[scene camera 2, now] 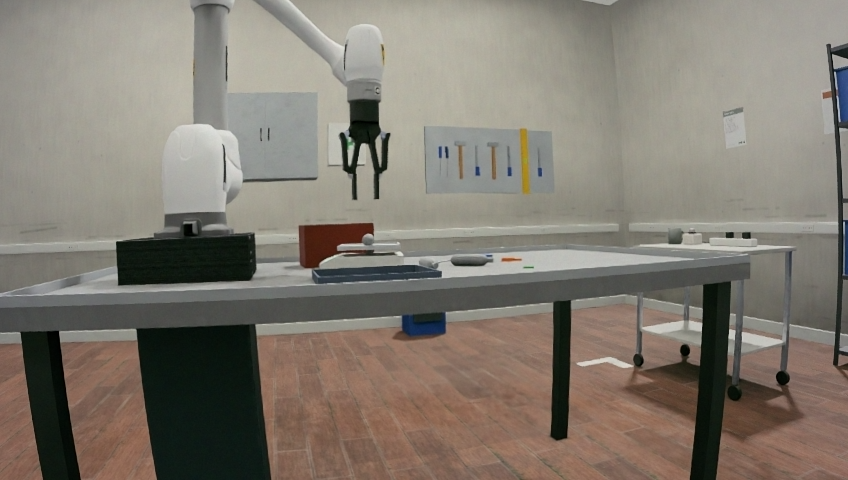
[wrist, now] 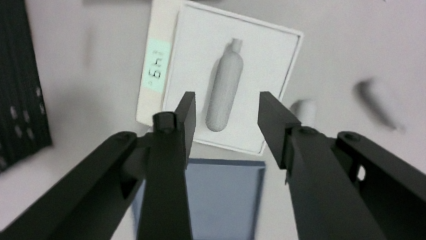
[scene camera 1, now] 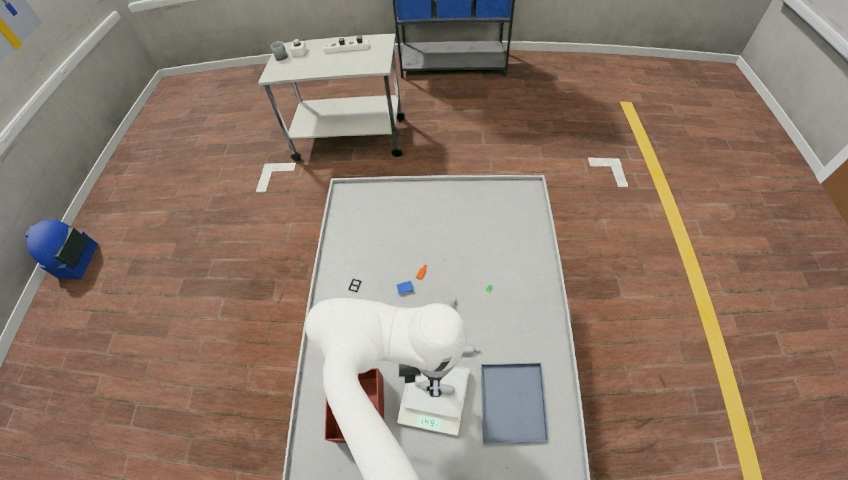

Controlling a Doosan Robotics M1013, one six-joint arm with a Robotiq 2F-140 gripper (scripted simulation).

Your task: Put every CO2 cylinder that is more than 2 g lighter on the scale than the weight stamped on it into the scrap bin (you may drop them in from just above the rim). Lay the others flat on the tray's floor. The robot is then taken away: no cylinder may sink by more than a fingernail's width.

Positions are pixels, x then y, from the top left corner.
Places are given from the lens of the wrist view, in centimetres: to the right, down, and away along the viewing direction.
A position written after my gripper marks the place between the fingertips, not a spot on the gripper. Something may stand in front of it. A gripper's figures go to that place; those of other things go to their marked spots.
my gripper (wrist: 227, 108): 1, -1, 17
scale (wrist: 161, 30): -7, -12, 29
grey CO2 cylinder (wrist: 230, 64): 2, -6, 24
The marked spots on the grey CO2 cylinder and the scale are 11 cm apart.
